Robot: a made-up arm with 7 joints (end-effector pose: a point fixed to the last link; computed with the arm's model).
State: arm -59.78 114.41 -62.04 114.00 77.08 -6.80 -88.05
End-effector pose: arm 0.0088 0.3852 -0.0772 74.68 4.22 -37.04
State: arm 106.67 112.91 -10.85 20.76 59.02 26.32 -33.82
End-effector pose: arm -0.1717 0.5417 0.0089 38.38 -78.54 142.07
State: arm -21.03 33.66 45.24 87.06 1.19 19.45 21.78
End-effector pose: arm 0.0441 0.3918 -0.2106 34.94 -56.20 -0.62
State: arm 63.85 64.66 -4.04 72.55 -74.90 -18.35 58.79
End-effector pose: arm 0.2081 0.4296 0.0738 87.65 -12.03 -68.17
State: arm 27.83 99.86 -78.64 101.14 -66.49 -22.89 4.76
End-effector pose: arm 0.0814 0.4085 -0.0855 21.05 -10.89 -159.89
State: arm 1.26 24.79 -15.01 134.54 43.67 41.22 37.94
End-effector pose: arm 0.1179 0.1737 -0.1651 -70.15 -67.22 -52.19
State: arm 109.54 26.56 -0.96 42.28 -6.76 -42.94 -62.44
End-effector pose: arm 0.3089 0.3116 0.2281 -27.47 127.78 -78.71
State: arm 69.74 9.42 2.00 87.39 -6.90 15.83 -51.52
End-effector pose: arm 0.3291 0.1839 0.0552 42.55 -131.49 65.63
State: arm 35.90 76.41 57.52 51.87 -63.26 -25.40 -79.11
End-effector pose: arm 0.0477 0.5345 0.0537 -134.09 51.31 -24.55
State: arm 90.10 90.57 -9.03 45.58 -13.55 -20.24 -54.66
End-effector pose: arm 0.0144 0.5334 0.1171 -130.80 84.23 -51.81
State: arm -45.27 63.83 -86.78 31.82 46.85 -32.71 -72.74
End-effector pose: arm -0.1864 0.4756 -0.1915 66.00 -13.73 -57.13
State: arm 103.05 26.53 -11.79 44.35 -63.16 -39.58 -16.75
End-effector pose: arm 0.3383 0.2900 0.1950 -104.85 130.13 43.90
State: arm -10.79 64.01 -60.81 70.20 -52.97 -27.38 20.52
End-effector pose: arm 0.0237 0.3788 -0.2824 -24.11 -2.36 -136.34
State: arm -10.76 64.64 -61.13 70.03 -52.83 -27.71 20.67
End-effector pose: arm 0.0235 0.3821 -0.2800 -24.59 -1.34 -136.36
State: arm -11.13 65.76 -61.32 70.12 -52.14 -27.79 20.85
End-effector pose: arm 0.0222 0.3869 -0.2753 -25.00 -0.03 -135.85
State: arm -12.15 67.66 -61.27 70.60 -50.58 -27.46 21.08
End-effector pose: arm 0.0195 0.3943 -0.2671 -25.24 1.79 -134.52
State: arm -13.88 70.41 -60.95 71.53 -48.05 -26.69 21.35
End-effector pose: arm 0.0158 0.4038 -0.2548 -25.25 4.10 -132.34
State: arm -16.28 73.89 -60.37 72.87 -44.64 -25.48 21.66
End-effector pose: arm 0.0120 0.4144 -0.2386 -25.00 6.88 -129.44
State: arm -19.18 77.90 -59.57 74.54 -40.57 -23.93 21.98
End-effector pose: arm 0.0094 0.4250 -0.2196 -24.48 9.96 -126.13
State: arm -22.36 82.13 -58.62 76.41 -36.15 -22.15 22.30
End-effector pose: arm 0.0088 0.4341 -0.1994 -23.75 13.16 -122.70
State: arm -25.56 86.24 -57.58 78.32 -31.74 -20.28 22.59
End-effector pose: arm 0.0105 0.4409 -0.1801 -22.87 16.21 -119.47
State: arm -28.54 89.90 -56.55 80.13 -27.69 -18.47 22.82
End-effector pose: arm 0.0137 0.4452 -0.1634 -21.99 18.87 -116.66
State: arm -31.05 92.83 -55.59 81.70 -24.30 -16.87 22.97
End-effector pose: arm 0.0176 0.4473 -0.1507 -21.19 20.90 -114.41
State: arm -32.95 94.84 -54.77 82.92 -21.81 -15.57 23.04
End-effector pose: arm 0.0209 0.4477 -0.1424 -20.55 22.21 -112.81
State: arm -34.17 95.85 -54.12 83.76 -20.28 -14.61 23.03
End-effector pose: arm 0.0228 0.4471 -0.1386 -20.09 22.71 -111.81
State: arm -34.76 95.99 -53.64 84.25 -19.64 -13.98 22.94
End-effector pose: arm 0.0231 0.4459 -0.1385 -19.78 22.51 -111.35
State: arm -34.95 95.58 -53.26 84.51 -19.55 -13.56 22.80
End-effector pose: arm 0.0224 0.4443 -0.1405 -19.53 21.86 -111.20
